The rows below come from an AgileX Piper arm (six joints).
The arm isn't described. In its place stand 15 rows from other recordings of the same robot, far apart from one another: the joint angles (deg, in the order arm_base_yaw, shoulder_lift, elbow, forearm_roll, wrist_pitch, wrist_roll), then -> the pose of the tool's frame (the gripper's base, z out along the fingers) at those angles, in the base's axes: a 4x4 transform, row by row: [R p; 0 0 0 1], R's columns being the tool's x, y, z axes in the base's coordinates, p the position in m.
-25.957, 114.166, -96.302, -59.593, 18.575, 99.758 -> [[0.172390 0.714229 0.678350 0.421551], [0.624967 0.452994 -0.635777 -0.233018], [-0.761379 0.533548 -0.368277 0.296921], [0 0 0 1]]
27.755, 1.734, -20.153, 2.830, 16.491, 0.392 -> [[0.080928 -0.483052 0.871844 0.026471], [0.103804 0.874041 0.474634 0.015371], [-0.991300 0.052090 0.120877 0.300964], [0 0 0 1]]
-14.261, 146.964, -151.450, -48.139, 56.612, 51.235 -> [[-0.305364 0.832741 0.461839 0.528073], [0.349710 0.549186 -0.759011 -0.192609], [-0.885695 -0.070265 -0.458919 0.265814], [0 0 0 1]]
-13.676, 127.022, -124.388, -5.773, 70.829, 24.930 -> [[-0.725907 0.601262 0.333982 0.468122], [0.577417 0.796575 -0.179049 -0.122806], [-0.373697 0.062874 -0.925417 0.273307], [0 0 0 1]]
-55.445, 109.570, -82.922, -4.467, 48.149, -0.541 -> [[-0.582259 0.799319 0.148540 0.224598], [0.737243 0.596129 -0.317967 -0.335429], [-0.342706 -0.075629 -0.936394 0.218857], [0 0 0 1]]
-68.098, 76.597, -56.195, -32.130, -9.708, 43.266 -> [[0.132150 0.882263 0.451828 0.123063], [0.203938 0.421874 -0.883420 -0.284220], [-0.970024 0.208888 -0.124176 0.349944], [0 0 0 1]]
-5.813, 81.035, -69.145, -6.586, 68.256, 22.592 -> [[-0.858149 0.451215 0.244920 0.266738], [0.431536 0.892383 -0.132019 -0.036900], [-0.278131 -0.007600 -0.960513 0.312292], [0 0 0 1]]
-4.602, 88.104, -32.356, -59.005, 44.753, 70.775 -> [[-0.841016 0.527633 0.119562 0.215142], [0.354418 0.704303 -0.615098 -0.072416], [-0.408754 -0.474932 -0.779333 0.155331], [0 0 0 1]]
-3.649, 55.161, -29.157, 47.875, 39.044, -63.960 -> [[-0.600122 -0.526572 0.602143 0.166898], [-0.312220 0.847252 0.429747 0.031958], [-0.736460 0.069900 -0.672861 0.246246], [0 0 0 1]]
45.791, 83.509, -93.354, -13.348, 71.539, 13.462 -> [[-0.670050 -0.514348 0.535238 0.218283], [-0.465923 0.852725 0.236168 0.195816], [-0.577883 -0.091136 -0.811015 0.419634], [0 0 0 1]]
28.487, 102.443, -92.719, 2.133, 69.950, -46.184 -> [[-0.249117 -0.944164 0.215627 0.327480], [-0.945531 0.285285 0.156793 0.181331], [-0.209553 -0.164822 -0.963806 0.303984], [0 0 0 1]]
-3.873, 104.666, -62.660, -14.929, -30.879, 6.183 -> [[-0.113117 -0.077725 0.990537 0.411726], [-0.108357 0.991954 0.065462 -0.015814], [-0.987656 -0.099926 -0.120629 0.242063], [0 0 0 1]]
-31.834, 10.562, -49.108, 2.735, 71.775, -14.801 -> [[-0.508610 0.381665 0.771782 -0.018059], [0.032402 0.904231 -0.425812 0.016067], [-0.860387 -0.191565 -0.472268 0.358425], [0 0 0 1]]
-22.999, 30.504, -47.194, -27.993, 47.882, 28.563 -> [[-0.247065 0.709089 0.660418 0.061170], [0.263166 0.705032 -0.658539 -0.060382], [-0.932579 0.011097 -0.360797 0.379873], [0 0 0 1]]
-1.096, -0.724, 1.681, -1.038, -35.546, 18.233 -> [[0.611229 -0.179873 0.770743 0.035855], [0.287192 0.957864 -0.004212 0.000273], [-0.737509 0.223926 0.637132 0.255617], [0 0 0 1]]
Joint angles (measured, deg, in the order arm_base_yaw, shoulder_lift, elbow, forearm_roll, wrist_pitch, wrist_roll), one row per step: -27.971 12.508 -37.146 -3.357 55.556 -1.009; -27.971 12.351 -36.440 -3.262 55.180 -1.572; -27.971 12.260 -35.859 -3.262 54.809 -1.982; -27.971 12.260 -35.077 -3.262 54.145 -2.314; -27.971 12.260 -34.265 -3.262 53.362 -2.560; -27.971 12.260 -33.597 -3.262 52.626 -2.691; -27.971 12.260 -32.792 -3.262 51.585 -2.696; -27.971 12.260 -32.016 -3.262 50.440 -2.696; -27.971 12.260 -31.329 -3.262 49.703 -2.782; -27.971 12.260 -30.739 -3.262 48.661 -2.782; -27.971 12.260 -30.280 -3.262 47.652 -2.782; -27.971 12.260 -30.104 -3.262 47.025 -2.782; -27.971 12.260 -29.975 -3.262 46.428 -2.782; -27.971 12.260 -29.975 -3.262 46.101 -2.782; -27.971 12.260 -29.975 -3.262 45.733 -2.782; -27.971 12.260 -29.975 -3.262 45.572 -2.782
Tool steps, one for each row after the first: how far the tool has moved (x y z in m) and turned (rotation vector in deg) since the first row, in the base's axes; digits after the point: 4 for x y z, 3 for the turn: 0.0009 -0.0003 -0.0030 -0.289 0.380 0.312; 0.0018 -0.0008 -0.0054 -0.557 0.680 0.510; 0.0034 -0.0016 -0.0084 -0.773 0.947 0.690; 0.0051 -0.0024 -0.0115 -0.966 1.097 0.838; 0.0065 -0.0031 -0.0139 -1.116 1.107 0.932; 0.0083 -0.0040 -0.0166 -1.255 0.915 0.984; 0.0101 -0.0049 -0.0190 -1.454 0.605 1.038; 0.0114 -0.0056 -0.0215 -1.560 0.610 1.113; 0.0128 -0.0062 -0.0232 -1.796 0.225 1.161; 0.0140 -0.0068 -0.0241 -2.078 -0.247 1.206; 0.0146 -0.0071 -0.0242 -2.305 -0.636 1.232; 0.0151 -0.0073 -0.0240 -2.540 -1.040 1.256; 0.0153 -0.0074 -0.0235 -2.703 -1.324 1.269; 0.0156 -0.0075 -0.0230 -2.885 -1.643 1.283; 0.0156 -0.0075 -0.0227 -2.965 -1.783 1.289
